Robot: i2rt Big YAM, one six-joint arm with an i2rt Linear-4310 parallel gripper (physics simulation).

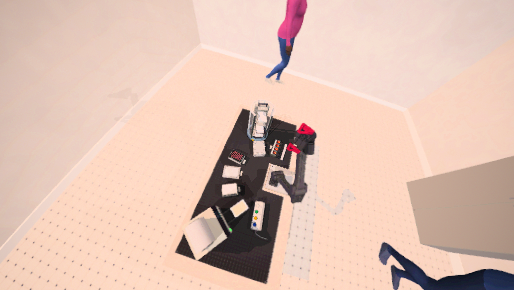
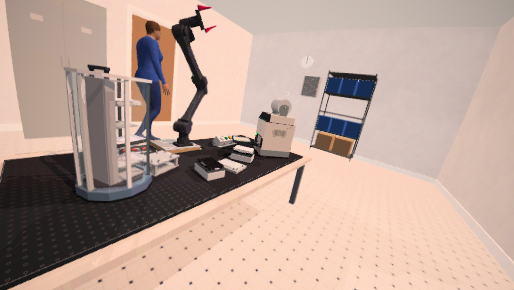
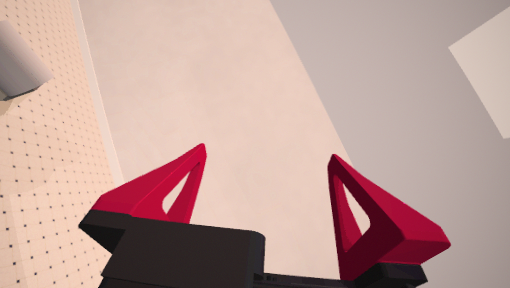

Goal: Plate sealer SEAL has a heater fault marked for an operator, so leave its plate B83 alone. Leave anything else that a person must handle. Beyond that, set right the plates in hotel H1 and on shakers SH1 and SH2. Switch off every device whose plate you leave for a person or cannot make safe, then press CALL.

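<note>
My gripper is open and empty, high above the table. Hotel H1 appears to be the clear-walled tower, with plates on its shelves. The sealer has a pale plate in front of it and a green light. A small device with a dark red plate, a low white device and a device with a white plate stand in a row; their labels are unreadable. A button box has green, yellow and blue buttons.
A white stand is beside the hotel. A unit with orange-red parts stands near it. One person in pink is beyond the table; another in blue is behind the arm. A shelf rack stands far back.
</note>
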